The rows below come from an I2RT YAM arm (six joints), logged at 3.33 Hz.
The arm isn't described. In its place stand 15 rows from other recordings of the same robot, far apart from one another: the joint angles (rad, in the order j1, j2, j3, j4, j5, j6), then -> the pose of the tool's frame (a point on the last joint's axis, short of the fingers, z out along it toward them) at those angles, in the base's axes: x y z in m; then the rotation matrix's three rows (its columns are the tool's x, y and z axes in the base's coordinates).
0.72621, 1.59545, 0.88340, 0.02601, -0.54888, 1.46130 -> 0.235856, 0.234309, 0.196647; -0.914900, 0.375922, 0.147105; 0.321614, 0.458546, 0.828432; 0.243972, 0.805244, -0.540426
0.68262, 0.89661, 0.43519, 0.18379, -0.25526, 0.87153 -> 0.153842, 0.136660, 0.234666; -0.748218, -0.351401, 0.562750; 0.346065, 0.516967, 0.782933; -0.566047, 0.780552, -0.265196
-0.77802, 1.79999, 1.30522, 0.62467, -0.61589, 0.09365 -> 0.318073, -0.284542, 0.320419; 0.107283, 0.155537, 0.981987; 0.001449, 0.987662, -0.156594; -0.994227, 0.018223, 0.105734
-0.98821, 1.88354, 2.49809, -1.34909, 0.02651, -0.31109 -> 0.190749, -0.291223, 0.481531; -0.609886, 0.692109, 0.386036; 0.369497, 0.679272, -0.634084; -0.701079, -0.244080, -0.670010
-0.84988, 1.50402, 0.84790, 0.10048, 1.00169, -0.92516 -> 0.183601, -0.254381, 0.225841; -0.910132, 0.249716, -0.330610; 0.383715, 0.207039, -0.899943; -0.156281, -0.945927, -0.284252
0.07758, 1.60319, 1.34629, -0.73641, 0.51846, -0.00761 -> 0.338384, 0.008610, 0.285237; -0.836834, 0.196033, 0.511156; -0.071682, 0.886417, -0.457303; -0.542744, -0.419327, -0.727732
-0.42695, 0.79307, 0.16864, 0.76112, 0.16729, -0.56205 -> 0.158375, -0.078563, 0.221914; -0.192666, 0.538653, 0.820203; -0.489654, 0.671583, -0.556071; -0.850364, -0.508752, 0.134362
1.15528, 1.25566, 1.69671, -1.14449, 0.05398, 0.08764 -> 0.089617, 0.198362, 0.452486; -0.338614, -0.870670, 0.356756; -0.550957, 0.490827, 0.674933; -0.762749, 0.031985, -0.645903
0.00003, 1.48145, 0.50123, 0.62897, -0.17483, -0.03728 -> 0.285104, 0.006201, 0.168834; -0.337744, -0.176061, 0.924625; -0.036713, 0.984067, 0.173968; -0.940522, 0.024811, -0.338827
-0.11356, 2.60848, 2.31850, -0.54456, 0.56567, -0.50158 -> 0.563337, -0.083453, 0.158009; -0.863467, 0.043456, 0.502529; -0.310068, 0.740083, -0.596770; -0.397847, -0.671110, -0.625564
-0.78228, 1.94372, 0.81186, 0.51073, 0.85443, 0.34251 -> 0.232031, -0.268441, 0.106411; -0.087243, 0.984389, -0.152861; 0.397619, -0.106283, -0.911374; -0.913393, -0.140292, -0.382140
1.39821, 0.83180, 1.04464, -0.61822, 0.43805, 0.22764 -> 0.043487, 0.161540, 0.377138; -0.252205, -0.788615, 0.560785; -0.256728, 0.613281, 0.746979; -0.932997, 0.044423, -0.357132
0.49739, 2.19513, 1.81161, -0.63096, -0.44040, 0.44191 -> 0.414647, 0.242389, 0.201476; -0.943807, -0.249805, 0.216393; -0.072213, 0.794799, 0.602561; -0.322511, 0.553075, -0.768176
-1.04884, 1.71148, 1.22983, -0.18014, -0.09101, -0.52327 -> 0.196395, -0.334970, 0.247311; -0.678912, 0.563674, 0.470479; 0.182248, 0.750109, -0.635706; -0.711241, -0.345844, -0.611987
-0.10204, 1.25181, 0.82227, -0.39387, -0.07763, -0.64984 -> 0.258295, -0.023673, 0.236393; -0.610654, -0.402377, 0.682052; -0.543863, 0.839135, 0.008118; -0.575600, -0.365985, -0.731259
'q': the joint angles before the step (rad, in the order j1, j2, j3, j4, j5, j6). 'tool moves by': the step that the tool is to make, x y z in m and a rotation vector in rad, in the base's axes. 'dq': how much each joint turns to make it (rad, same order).
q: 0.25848 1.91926 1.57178 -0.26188 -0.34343 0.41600
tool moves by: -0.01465 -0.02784 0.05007 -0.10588 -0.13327 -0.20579
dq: -0.03682 -0.11758 0.01378 -0.03257 0.21457 -0.02475
